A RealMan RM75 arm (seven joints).
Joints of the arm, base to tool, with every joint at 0 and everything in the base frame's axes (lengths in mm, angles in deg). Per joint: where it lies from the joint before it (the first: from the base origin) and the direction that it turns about. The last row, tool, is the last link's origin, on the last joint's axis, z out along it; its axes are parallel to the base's.
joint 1: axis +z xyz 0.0 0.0 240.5
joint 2: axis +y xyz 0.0 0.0 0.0
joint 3: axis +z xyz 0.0 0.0 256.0
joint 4: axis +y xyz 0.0 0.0 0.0
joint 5: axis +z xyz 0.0 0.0 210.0
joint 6: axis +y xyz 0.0 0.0 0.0
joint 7: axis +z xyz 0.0 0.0 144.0
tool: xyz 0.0 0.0 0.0
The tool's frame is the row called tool.
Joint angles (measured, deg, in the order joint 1, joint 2, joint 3, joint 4, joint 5, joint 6, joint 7), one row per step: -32.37, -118.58, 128.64, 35.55, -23.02, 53.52, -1.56; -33.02, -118.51, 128.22, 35.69, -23.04, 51.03, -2.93; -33.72, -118.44, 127.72, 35.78, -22.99, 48.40, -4.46; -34.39, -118.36, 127.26, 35.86, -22.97, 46.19, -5.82; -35.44, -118.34, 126.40, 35.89, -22.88, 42.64, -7.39; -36.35, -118.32, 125.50, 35.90, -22.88, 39.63, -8.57; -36.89, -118.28, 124.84, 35.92, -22.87, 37.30, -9.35
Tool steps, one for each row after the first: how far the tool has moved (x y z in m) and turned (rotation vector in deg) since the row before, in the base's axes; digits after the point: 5 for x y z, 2 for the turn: -0.00008, 0.00486, -0.00198, -1.36, 0.28, 1.67; -0.00033, 0.00512, -0.00193, -1.42, 0.27, 1.83; 0.00013, 0.00461, -0.00124, -1.15, 0.14, 1.55; -0.00007, 0.00711, -0.00214, -1.45, 0.61, 2.41; -0.00017, 0.00643, -0.00096, -0.97, 0.47, 2.15; -0.00131, 0.00435, -0.00064, -0.69, 0.48, 1.76
